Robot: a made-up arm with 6 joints.
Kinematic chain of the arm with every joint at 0, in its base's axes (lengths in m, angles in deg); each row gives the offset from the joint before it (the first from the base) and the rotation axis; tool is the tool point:
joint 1: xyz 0 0 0.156 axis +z
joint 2: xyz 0 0 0 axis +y
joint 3: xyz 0 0 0.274 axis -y
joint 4: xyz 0 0 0 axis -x
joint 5: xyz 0.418 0 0 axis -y
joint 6: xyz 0 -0.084 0 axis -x
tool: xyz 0 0 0
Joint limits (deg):
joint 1: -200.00..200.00
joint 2: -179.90..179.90
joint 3: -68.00..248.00
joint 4: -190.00..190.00
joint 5: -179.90..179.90
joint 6: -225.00..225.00
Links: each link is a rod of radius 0.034 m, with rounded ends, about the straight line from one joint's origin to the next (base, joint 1, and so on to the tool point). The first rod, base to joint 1, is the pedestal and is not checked.
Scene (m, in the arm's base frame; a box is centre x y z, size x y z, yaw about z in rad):
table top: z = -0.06
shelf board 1: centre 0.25 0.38 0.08 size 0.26 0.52 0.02 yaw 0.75
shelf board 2: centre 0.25 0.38 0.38 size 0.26 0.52 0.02 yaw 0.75
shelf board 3: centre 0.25 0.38 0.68 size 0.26 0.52 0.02 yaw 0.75
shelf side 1: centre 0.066 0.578 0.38 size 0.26 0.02 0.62 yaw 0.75
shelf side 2: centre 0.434 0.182 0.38 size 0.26 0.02 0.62 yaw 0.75
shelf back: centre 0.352 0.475 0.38 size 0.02 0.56 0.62 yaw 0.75
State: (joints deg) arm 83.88 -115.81 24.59 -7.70 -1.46 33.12
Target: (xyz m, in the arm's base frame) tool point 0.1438 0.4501 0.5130
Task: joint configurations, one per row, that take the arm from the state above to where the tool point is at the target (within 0.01 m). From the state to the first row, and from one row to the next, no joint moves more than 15 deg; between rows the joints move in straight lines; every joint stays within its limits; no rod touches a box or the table.
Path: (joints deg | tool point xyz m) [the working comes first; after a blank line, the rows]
Joints at the target: 82.43 11.91 25.70 -7.58 -1.46 33.12
Straight joint move there: touches shelf board 3.

1: 87.67 -102.97 20.03 -8.98 -1.46 33.12 | 0.0632 -0.4866 0.4522
2: 91.45 -90.13 15.47 -10.25 -1.46 33.12 | 0.0920 -0.3698 0.5620
3: 95.24 -77.29 10.91 -11.53 -1.46 33.12 | 0.1036 -0.2289 0.6336
4: 99.02 -64.45 6.36 -12.80 -1.46 33.12 | 0.0954 -0.0782 0.6628
5: 102.81 -51.61 1.80 -14.08 -1.46 33.12 | 0.0682 0.0676 0.6496
6: 106.59 -38.77 -2.76 -15.35 -1.46 33.12 | 0.0263 0.1953 0.5974
7: 110.38 -25.92 -7.32 -16.63 -1.46 33.12 | -0.0235 0.2943 0.5130
8: 101.06 -13.31 3.69 -13.61 -1.46 33.12 | 0.0144 0.3517 0.5259
9: 91.75 -0.70 14.69 -10.60 -1.46 33.12 | 0.0702 0.4061 0.5260
10: 82.43 11.91 25.70 -7.58 -1.46 33.12 | 0.1438 0.4501 0.5130

